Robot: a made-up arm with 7 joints.
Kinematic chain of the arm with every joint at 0, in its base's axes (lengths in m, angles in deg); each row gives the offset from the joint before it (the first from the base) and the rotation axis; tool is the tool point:
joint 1: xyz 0 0.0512 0 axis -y
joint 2: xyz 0 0.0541 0 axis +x
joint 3: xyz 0 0 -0.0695 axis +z
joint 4: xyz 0 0 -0.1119 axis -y
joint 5: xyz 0 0 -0.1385 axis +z
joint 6: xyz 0 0 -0.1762 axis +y
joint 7: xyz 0 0 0 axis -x
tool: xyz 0 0 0
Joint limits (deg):
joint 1: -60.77..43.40
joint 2: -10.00..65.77
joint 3: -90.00..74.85
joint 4: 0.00..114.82
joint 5: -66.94..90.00
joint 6: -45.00..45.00
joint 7: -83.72..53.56
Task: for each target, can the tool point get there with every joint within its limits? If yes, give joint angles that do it. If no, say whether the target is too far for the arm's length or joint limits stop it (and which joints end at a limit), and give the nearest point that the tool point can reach.
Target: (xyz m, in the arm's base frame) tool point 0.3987 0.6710 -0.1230
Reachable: no: too far | nearest point 0.2633 0.5022 -0.1018 | short by 0.217 m
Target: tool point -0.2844 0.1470 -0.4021
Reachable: yes | joints -41.73 5.35 -4.22 10.18 -2.62 -22.12 0.68
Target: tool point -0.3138 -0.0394 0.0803
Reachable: no: joint limits stop it (at a limit: joint 1, joint 3, joint 4) | nearest point -0.2153 -0.0468 -0.1205 | short by 0.224 m
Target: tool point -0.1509 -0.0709 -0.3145
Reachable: yes | joints -47.95 20.87 -64.64 79.50 59.09 -24.63 -28.39
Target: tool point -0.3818 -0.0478 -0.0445
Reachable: no: joint limits stop it (at a limit: joint 1, joint 3) | nearest point -0.3097 -0.0478 -0.1733 | short by 0.148 m
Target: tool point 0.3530 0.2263 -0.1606
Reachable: yes | joints 19.49 1.68 22.04 73.16 1.52 -6.76 40.84
